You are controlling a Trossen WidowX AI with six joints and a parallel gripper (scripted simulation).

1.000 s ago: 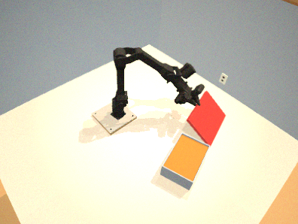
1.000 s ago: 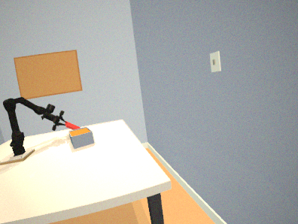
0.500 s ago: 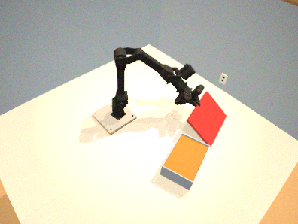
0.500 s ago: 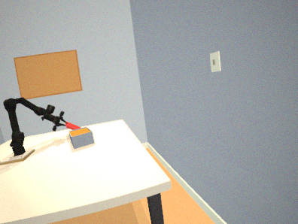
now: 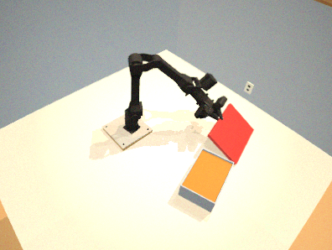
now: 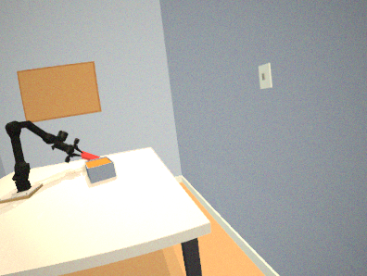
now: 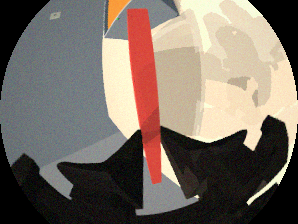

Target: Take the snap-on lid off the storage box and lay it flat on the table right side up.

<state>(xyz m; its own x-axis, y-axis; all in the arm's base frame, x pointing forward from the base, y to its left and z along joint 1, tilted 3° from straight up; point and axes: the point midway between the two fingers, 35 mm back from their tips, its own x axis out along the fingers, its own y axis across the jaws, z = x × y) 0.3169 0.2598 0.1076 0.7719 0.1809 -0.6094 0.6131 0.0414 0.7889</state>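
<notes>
Now: the red lid 70 mm ahead of my gripper tip, 10 mm to the left of it and 40 mm below it. Also, from my gripper tip: grey-blue storage box: 110 mm ahead, 280 mm to the right, 60 mm below.
</notes>
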